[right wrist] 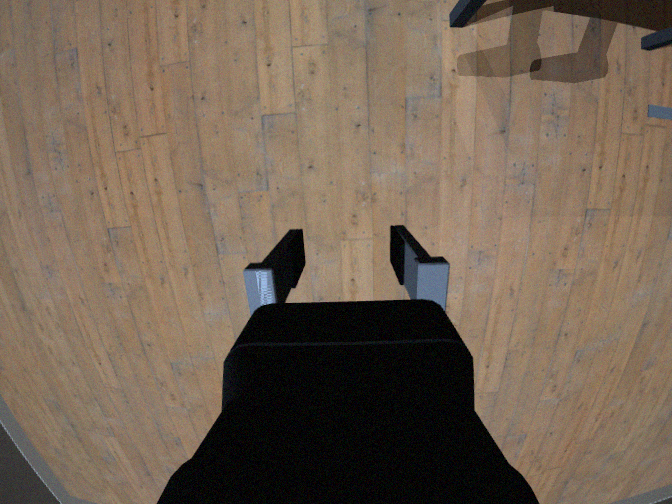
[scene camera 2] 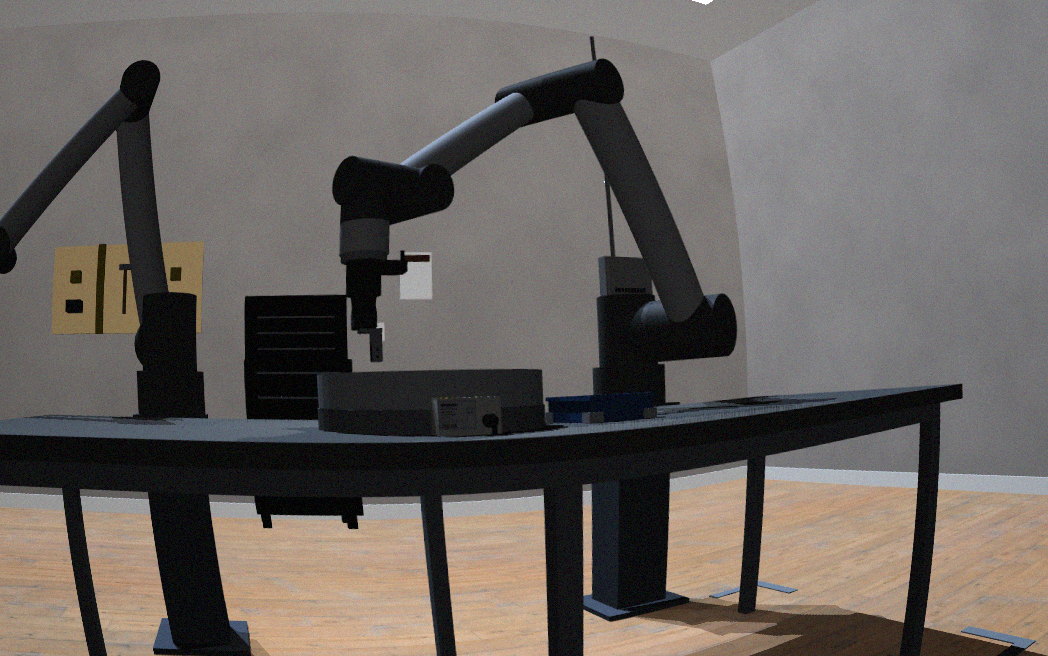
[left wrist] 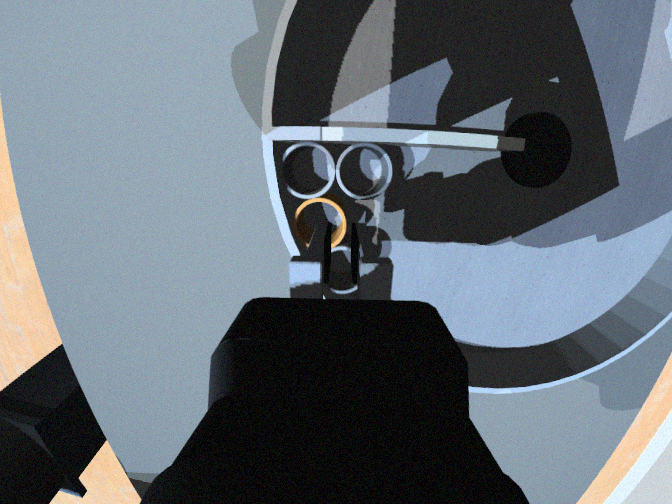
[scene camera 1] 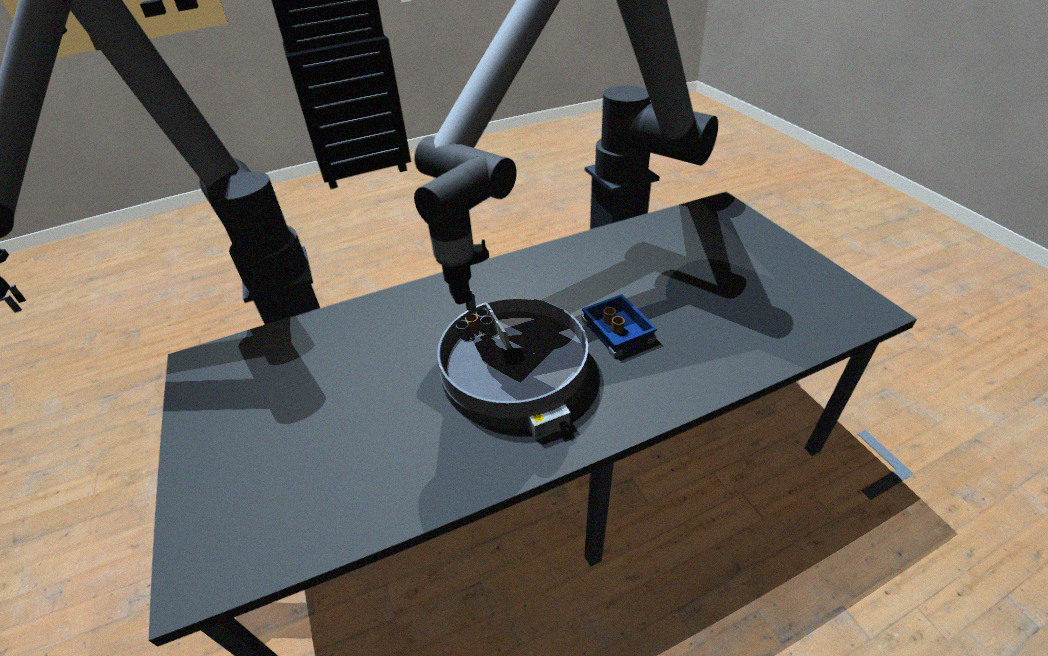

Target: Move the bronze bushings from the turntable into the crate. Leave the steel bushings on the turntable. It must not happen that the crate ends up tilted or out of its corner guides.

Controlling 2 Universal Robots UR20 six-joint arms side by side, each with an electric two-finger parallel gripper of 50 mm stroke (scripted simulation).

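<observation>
A bronze bushing (left wrist: 303,233) and a steel bushing (left wrist: 339,282) are visible. The blue crate (scene camera 2: 626,406) is visible as well, also at (scene camera 1: 635,322). In the right wrist view the blue crate is out of frame, and in the left wrist view the crate is out of frame. My left gripper (scene camera 2: 376,361) shows also as the left gripper (left wrist: 341,241) and the left gripper (scene camera 1: 471,310); I see my right gripper (right wrist: 346,245) too.
</observation>
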